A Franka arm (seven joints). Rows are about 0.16 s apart.
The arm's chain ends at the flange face. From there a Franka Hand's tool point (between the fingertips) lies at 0.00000 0.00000 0.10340 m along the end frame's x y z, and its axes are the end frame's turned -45 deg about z.
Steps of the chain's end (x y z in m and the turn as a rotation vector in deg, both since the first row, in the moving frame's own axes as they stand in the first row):
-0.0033 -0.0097 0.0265 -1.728 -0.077 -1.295
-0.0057 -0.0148 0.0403 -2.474 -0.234 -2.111
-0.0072 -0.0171 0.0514 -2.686 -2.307 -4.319
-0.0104 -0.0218 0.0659 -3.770 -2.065 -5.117
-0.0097 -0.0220 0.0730 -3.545 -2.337 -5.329
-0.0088 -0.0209 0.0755 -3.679 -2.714 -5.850
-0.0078 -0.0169 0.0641 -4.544 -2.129 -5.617
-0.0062 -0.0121 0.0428 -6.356 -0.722 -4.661
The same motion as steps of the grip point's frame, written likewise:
0.0022 -0.0071 0.0265 -1.167 -1.276 -1.295
0.0030 -0.0116 0.0402 -1.584 -1.915 -2.111
0.0007 -0.0165 0.0512 -0.268 -3.531 -4.319
0.0007 -0.0203 0.0656 -1.206 -4.126 -5.117
0.0013 -0.0205 0.0727 -0.854 -4.159 -5.329
0.0005 -0.0194 0.0752 -0.682 -4.521 -5.850
-0.0019 -0.0140 0.0637 -1.708 -4.719 -5.617
-0.0045 -0.0054 0.0422 -3.984 -5.005 -4.661

